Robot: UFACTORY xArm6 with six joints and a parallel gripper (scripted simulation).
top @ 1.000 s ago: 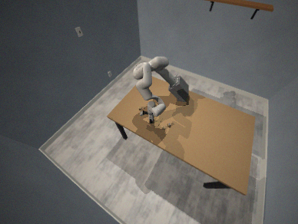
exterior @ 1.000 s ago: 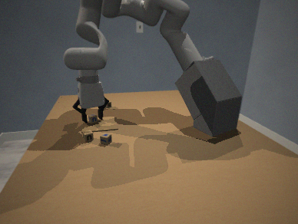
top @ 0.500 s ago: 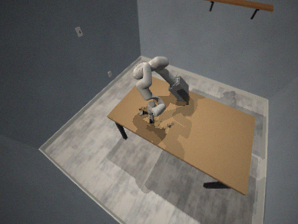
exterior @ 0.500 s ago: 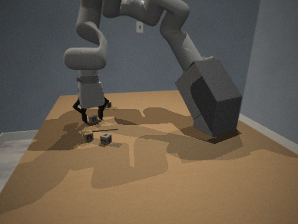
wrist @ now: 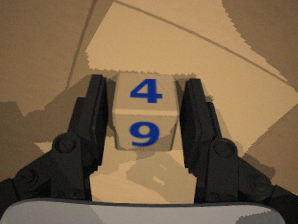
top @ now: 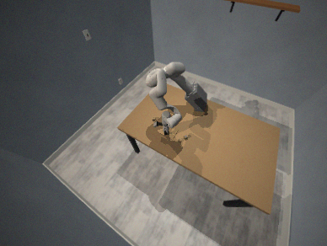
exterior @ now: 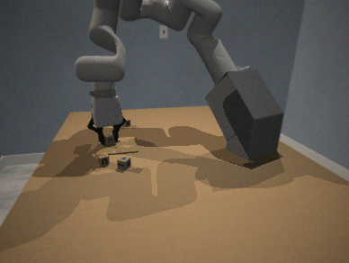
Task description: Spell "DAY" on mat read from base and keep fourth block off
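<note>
Right now my hand is 30 mm to the right of the thin tan mat, 30 mm past it and 20 mm above it.
</note>
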